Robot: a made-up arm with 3 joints. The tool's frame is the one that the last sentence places.
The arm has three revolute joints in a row. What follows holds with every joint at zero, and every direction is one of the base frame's. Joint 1 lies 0.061 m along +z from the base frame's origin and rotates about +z. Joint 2 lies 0.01 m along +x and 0.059 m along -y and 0.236 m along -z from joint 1 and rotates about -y. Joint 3 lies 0.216 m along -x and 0.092 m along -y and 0.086 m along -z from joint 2 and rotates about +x. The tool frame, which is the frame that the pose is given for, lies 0.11 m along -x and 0.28 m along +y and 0.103 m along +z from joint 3; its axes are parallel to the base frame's.
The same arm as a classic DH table. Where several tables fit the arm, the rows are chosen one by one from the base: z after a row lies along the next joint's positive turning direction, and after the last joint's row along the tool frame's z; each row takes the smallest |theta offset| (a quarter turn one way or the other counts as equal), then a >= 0, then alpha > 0; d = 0 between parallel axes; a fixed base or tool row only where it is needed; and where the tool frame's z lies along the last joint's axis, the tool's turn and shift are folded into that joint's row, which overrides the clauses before.
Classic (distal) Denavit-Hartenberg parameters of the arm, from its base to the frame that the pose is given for. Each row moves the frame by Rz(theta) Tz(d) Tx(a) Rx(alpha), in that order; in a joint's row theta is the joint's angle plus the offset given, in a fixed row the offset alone. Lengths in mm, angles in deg.
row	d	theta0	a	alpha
joint 1	-175	0	10	90
joint 2	151	-90	86	-90
joint 3	-326	90	280	-90
tool (fixed)	103	-90	0	0

